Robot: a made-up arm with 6 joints.
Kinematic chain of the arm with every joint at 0, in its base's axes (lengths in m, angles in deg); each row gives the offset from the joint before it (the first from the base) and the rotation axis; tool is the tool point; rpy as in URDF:
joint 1: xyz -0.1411 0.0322 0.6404 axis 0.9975 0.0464 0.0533
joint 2: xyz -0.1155 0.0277 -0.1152 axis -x
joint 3: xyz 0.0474 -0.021 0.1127 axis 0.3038 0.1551 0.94
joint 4: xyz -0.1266 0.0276 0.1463 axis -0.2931 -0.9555 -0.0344
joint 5: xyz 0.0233 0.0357 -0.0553 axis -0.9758 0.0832 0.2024
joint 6: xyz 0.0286 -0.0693 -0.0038 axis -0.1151 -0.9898 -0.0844
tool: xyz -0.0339 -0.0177 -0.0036 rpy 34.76 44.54 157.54
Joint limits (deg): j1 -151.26..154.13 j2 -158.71..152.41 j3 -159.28..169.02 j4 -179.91..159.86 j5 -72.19..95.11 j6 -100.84..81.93
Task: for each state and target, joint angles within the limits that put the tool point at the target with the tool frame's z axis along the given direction. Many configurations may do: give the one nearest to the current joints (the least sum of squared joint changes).
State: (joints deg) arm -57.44 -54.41 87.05 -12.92 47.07 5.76
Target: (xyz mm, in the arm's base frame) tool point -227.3 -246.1 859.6 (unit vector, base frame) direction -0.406 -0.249 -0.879
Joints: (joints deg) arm -81.31 -90.88 77.36 17.83 95.11 40.90
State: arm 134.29 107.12 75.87 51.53 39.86 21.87
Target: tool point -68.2 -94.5 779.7 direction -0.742 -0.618 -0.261
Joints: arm 106.65 64.18 113.19 52.86 26.80 -10.61
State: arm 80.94 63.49 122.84 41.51 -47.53 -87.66
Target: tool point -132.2 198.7 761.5 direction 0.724 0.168 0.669
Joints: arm 59.47 83.29 132.36 50.26 -62.56 -83.34
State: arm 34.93 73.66 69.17 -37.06 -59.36 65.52
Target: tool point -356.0 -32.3 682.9 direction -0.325 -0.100 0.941
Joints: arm 55.57 33.06 51.07 -34.41 -48.15 77.11
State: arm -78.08 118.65 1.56 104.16 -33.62 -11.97
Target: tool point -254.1 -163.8 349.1 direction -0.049 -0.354 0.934
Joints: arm -112.46 86.18 -16.75 101.46 -8.02 20.33
